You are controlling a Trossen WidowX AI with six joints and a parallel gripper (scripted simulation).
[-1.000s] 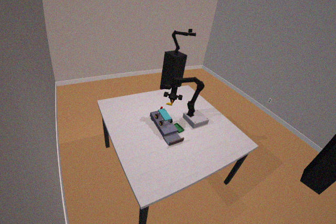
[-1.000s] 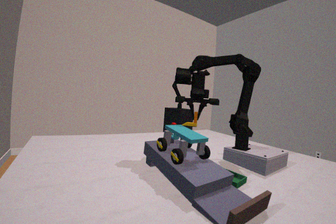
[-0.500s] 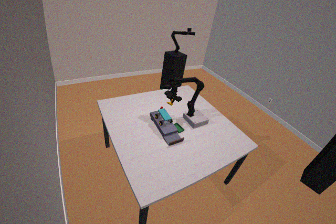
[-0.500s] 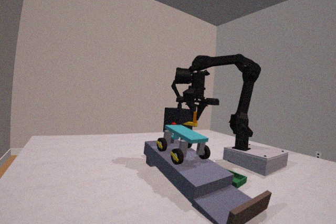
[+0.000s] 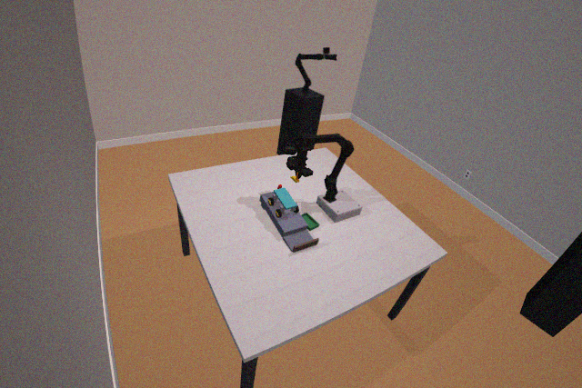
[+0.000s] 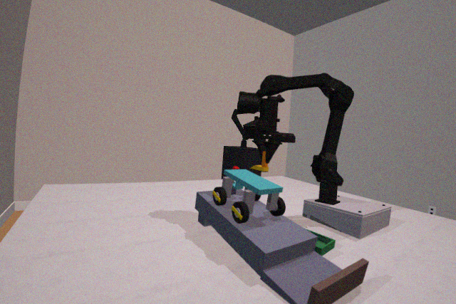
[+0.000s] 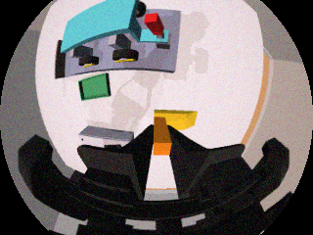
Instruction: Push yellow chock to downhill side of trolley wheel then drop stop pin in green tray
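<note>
Right now the stop pin is 130 mm ahead of my gripper tip, 10 mm to the right of it and 40 mm below it. From my gripper tip the other things lie so: grey ramp: 170 mm ahead, 90 mm to the left, 130 mm below; then yellow chock: 20 mm to the right, 10 mm below; then trolley: 170 mm ahead, 80 mm to the left, 60 mm below.
</note>
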